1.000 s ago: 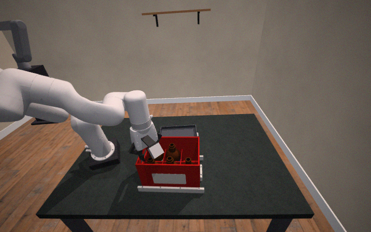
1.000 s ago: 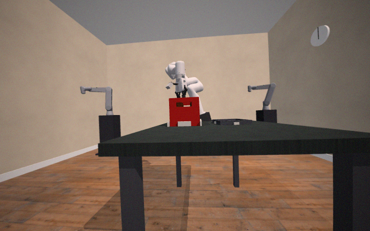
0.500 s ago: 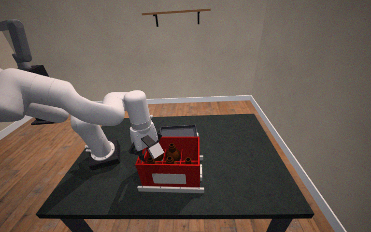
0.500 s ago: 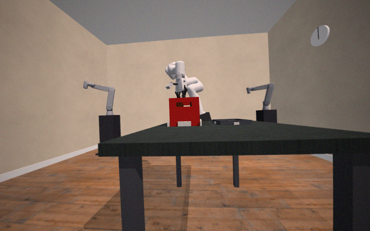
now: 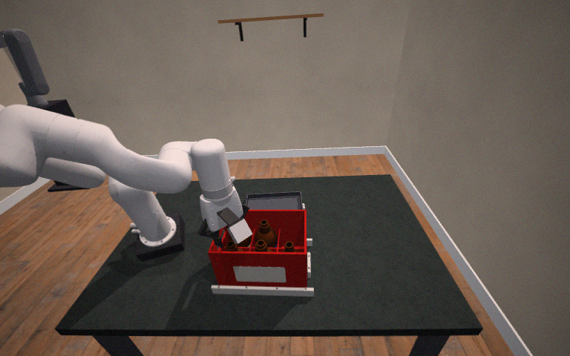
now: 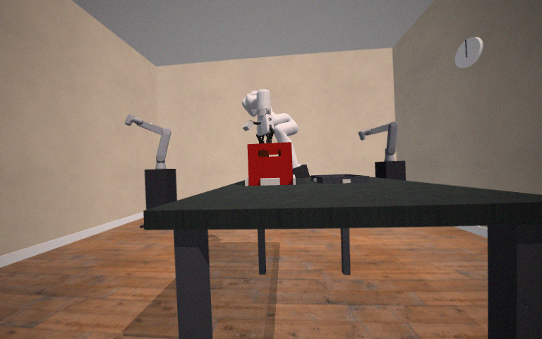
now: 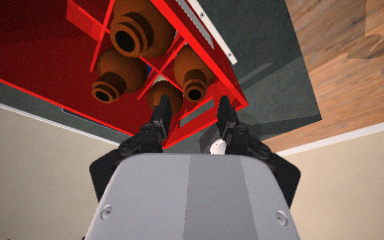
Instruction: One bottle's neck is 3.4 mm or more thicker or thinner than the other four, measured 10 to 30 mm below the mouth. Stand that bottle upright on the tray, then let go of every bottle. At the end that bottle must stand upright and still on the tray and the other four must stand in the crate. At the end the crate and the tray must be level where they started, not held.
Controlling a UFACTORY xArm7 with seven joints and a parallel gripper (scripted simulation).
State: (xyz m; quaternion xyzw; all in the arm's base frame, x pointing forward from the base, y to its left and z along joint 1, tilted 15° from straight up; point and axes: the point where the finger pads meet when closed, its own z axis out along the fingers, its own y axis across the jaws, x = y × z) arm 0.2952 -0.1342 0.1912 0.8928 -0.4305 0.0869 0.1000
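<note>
Now: hand 90 mm short of the crate, 40 mm to the right of it and 110 mm above it. Round my hand: tray: 120 mm ahead, 330 mm to the left, 190 mm below.
</note>
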